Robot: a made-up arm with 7 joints. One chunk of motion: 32 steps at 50 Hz.
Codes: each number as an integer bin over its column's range. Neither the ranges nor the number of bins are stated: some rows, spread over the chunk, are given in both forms.
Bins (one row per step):
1: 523 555 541 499 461 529
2: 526 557 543 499 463 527
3: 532 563 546 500 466 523
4: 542 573 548 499 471 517
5: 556 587 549 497 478 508
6: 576 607 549 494 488 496
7: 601 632 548 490 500 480
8: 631 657 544 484 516 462
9: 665 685 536 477 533 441
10: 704 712 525 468 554 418
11: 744 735 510 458 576 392
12: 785 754 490 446 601 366
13: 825 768 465 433 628 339
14: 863 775 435 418 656 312
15: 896 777 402 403 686 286
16: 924 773 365 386 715 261
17: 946 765 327 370 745 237
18: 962 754 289 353 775 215
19: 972 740 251 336 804 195
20: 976 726 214 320 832 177
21: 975 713 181 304 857 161
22: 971 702 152 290 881 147
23: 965 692 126 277 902 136
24: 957 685 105 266 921 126
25: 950 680 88 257 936 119
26: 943 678 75 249 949 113
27: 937 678 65 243 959 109
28: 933 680 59 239 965 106
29: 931 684 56 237 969 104
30: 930 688 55 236 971 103
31: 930 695 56 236 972 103
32: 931 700 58 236 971 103
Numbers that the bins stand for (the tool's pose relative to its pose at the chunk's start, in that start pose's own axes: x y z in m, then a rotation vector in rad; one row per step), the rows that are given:
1: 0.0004 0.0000 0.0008 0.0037 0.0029 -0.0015
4: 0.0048 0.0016 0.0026 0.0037 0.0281 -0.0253
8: 0.0253 0.0092 0.0016 -0.0349 0.1416 -0.1343
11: 0.0513 0.0162 -0.0073 -0.1018 0.2930 -0.2731
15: 0.0863 0.0200 -0.0354 -0.2433 0.5705 -0.4832
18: 0.1015 0.0179 -0.0648 -0.3719 0.7950 -0.6239
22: 0.1036 0.0132 -0.1004 -0.5340 1.0623 -0.7586
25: 0.0987 0.0113 -0.1171 -0.6188 1.2011 -0.8141
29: 0.0943 0.0116 -0.1254 -0.6703 1.2843 -0.8439
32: 0.0943 0.0131 -0.1249 -0.6729 1.2894 -0.8459
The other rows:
2: 0.0011 0.0002 0.0013 0.0037 0.0079 -0.0055
3: 0.0025 0.0007 0.0021 0.0063 0.0155 -0.0134
5: 0.0080 0.0029 0.0029 -0.0014 0.0458 -0.0432
6: 0.0126 0.0047 0.0029 -0.0091 0.0710 -0.0669
7: 0.0184 0.0069 0.0026 -0.0194 0.1013 -0.0986
9: 0.0331 0.0117 -0.0005 -0.0529 0.1845 -0.1759
10: 0.0421 0.0141 -0.0034 -0.0760 0.2375 -0.2215
12: 0.0607 0.0179 -0.0125 -0.1326 0.3560 -0.3246
13: 0.0699 0.0192 -0.0190 -0.1661 0.4241 -0.3781
14: 0.0787 0.0198 -0.0268 -0.2047 0.4948 -0.4316
16: 0.0927 0.0196 -0.0450 -0.2870 0.6436 -0.5327
17: 0.0978 0.0189 -0.0549 -0.3281 0.7193 -0.5803
19: 0.1038 0.0167 -0.0747 -0.4156 0.8681 -0.6635
20: 0.1047 0.0154 -0.0843 -0.4568 0.9387 -0.6992
21: 0.1045 0.0142 -0.0929 -0.4979 1.0018 -0.7309
23: 0.1022 0.0123 -0.1072 -0.5674 1.1153 -0.7805
24: 0.1003 0.0117 -0.1127 -0.5957 1.1632 -0.8003
26: 0.0971 0.0111 -0.1205 -0.6394 1.2339 -0.8260
27: 0.0957 0.0111 -0.1231 -0.6549 1.2591 -0.8340
28: 0.0948 0.0113 -0.1246 -0.6652 1.2742 -0.8399
30: 0.0941 0.0120 -0.1257 -0.6729 1.2894 -0.8459
31: 0.0941 0.0126 -0.1254 -0.6729 1.2919 -0.8459

